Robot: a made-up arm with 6 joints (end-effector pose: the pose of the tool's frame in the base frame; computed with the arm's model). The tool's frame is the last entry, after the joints. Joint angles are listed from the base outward.
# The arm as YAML. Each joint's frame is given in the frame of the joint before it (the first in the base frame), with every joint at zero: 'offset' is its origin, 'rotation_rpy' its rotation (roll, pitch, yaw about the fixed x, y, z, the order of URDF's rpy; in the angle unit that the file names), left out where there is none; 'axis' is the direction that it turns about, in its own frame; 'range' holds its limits. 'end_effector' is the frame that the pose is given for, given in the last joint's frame.
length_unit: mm
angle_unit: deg
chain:
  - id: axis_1
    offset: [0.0, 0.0, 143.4]
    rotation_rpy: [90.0, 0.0, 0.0]
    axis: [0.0, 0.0, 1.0]
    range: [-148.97, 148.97]
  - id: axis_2
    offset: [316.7, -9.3, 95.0]
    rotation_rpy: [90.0, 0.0, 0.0]
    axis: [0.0, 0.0, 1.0]
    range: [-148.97, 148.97]
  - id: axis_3
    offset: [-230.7, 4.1, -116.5]
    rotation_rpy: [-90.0, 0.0, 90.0]
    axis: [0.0, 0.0, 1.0]
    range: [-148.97, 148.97]
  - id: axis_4
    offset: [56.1, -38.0, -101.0]
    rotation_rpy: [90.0, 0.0, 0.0]
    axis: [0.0, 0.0, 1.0]
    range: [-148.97, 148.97]
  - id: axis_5
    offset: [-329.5, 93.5, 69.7]
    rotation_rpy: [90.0, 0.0, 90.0]
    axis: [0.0, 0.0, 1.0]
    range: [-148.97, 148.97]
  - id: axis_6
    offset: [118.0, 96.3, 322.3]
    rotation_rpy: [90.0, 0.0, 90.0]
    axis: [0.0, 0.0, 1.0]
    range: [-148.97, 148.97]
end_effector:
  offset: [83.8, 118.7, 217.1]
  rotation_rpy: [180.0, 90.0, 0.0]
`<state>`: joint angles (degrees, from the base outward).
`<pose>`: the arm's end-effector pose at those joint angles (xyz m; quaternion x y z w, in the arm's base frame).
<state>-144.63 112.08 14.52 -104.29 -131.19 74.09</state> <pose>-0.2344 -0.0867 -0.3024 -0.5159 -0.5015 -0.2889 0.6316</pose>
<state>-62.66 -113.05 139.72 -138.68 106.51 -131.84</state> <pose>0.6949 -0.3158 -0.1955 0.0218 -0.9657 -0.1375 0.2194</pose>
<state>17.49 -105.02 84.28 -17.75 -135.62 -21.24</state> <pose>0.0082 -0.2727 0.4209 -0.6264 0.0063 -0.3277 0.7072</pose>
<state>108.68 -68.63 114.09 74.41 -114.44 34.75</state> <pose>-0.0536 -0.2654 0.1242 -0.0564 -0.6616 -0.4557 0.5928</pose>
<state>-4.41 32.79 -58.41 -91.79 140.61 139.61</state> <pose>0.3498 0.2867 0.1057 0.2753 -0.2171 -0.8429 0.4082</pose>
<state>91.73 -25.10 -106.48 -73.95 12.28 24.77</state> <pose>0.2603 0.2363 0.1930 0.2685 -0.6733 0.6879 0.0365</pose>
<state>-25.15 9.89 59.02 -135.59 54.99 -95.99</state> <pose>0.1106 -0.6086 0.1261 0.6339 0.7460 0.1977 0.0505</pose>
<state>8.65 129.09 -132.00 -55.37 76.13 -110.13</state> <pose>0.6533 -0.1271 0.6852 0.4020 0.6619 -0.6277 0.0795</pose>
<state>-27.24 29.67 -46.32 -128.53 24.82 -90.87</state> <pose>0.0964 -0.0283 -0.4179 0.6937 0.1618 0.6836 0.1593</pose>
